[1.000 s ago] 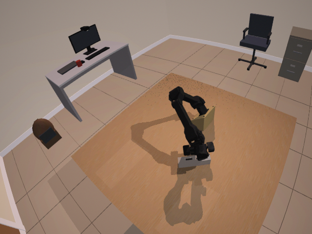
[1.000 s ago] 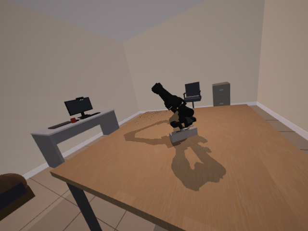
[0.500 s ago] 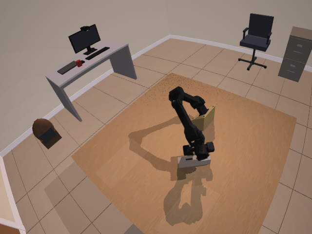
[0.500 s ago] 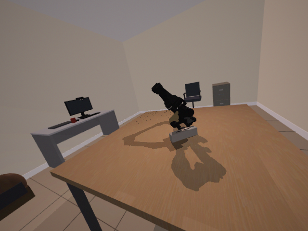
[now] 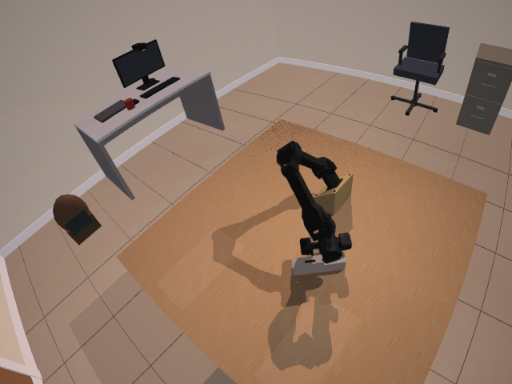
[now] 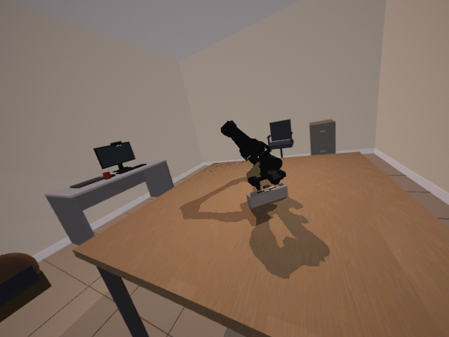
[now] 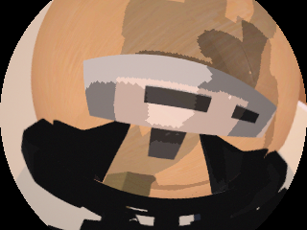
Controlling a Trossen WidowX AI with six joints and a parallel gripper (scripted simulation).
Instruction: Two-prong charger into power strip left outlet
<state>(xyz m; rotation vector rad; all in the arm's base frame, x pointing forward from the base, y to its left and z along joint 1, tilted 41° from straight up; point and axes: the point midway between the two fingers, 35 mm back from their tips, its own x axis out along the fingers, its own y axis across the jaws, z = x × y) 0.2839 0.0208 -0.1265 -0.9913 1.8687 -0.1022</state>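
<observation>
The two-prong charger lies 10 mm to the left of my gripper tip, 10 mm ahead of it and 10 mm above it.
</observation>
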